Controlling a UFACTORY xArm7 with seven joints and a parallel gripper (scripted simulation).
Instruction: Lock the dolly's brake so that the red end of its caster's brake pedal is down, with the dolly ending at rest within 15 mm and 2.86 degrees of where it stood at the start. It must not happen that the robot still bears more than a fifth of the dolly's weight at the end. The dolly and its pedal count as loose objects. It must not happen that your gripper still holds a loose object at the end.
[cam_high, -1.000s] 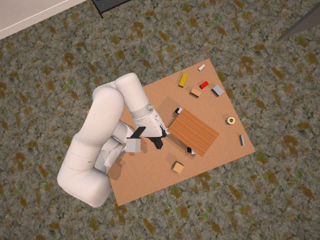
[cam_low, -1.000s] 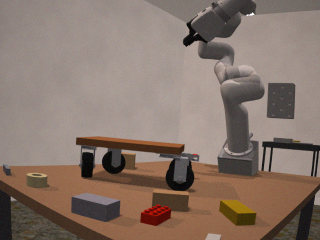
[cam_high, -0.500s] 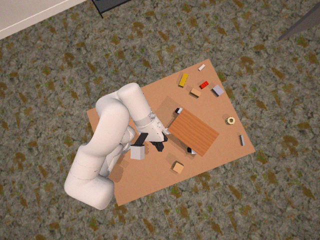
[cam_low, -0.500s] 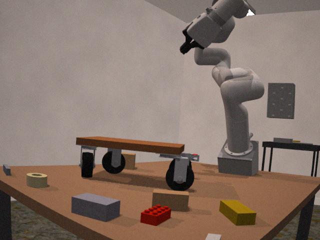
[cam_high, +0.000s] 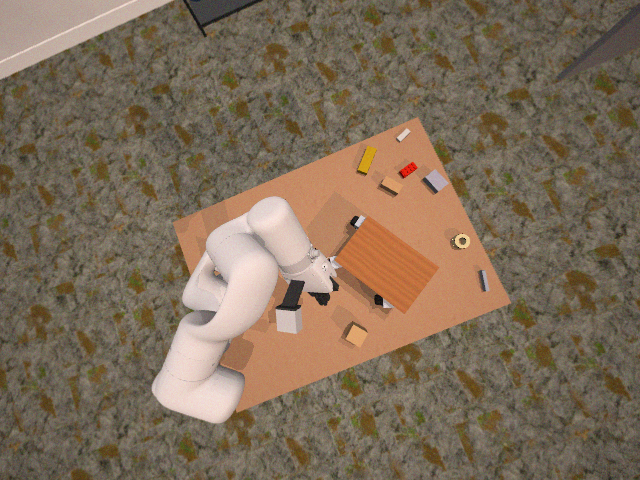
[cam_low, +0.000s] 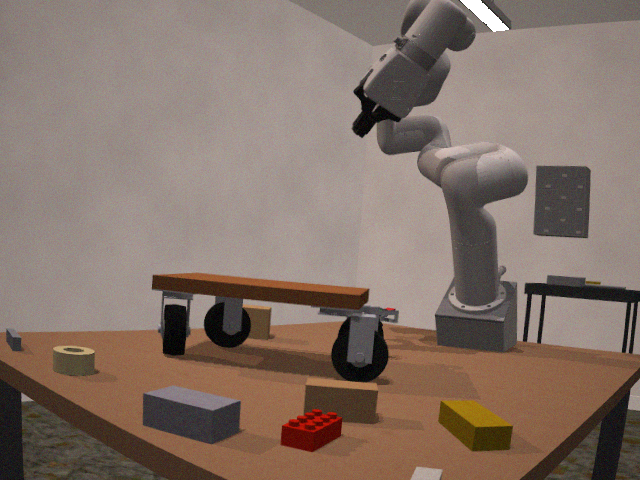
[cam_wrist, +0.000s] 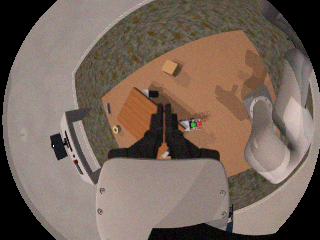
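My hand is 10 mm past the brake pedal, 80 mm to the right of it and 340 mm above it. Round my hand: tan cube 70 mm ahead, 200 mm to the right, 390 mm below; then yellow block 240 mm ahead, 470 mm to the left, 410 mm below; then tan block 310 mm ahead, 340 mm to the left, 400 mm below.
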